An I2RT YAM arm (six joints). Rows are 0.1 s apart.
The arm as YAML. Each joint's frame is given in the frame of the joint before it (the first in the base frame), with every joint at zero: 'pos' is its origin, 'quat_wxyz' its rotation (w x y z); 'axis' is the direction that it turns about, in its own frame. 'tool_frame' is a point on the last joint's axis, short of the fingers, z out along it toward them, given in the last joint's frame.
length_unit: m
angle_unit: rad
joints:
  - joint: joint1
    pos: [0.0, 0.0, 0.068]
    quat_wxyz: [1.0, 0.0, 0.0, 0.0]
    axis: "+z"
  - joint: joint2
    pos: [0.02, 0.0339, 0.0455]
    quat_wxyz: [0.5, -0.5, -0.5, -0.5]
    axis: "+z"
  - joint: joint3
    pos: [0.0, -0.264, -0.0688]
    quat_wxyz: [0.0, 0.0, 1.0, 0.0]
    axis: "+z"
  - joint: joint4
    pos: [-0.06, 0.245, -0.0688]
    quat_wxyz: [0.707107, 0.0, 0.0, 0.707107]
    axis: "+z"
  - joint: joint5
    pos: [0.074, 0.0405, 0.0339]
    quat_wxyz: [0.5, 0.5, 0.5, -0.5]
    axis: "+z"
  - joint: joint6
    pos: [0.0, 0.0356, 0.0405]
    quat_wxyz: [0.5, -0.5, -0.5, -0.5]
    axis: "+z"
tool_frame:
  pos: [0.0, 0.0, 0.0]
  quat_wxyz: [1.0, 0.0, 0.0, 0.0]
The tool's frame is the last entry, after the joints.
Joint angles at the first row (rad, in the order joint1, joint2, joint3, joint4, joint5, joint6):
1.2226, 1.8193, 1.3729, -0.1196, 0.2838, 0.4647
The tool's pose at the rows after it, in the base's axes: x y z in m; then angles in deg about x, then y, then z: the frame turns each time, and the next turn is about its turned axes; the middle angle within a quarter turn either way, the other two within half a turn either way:
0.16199 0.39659 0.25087 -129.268 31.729 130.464
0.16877 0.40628 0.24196 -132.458 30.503 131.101
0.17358 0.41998 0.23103 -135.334 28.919 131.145
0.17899 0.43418 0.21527 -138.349 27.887 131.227
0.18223 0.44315 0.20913 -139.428 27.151 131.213
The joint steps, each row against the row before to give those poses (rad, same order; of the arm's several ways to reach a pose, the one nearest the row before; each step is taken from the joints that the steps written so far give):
-0.0184, 0.0290, 0.0107, -0.0061, -0.0260, 0.0047
-0.0077, 0.0581, 0.0597, -0.0536, -0.0154, -0.0091
0.0000, 0.0721, 0.0736, -0.0522, -0.0153, -0.0123
0.0000, 0.0812, 0.0720, -0.0414, -0.0047, -0.0123
0.0000, 0.0463, 0.0522, -0.0262, -0.0076, -0.0046

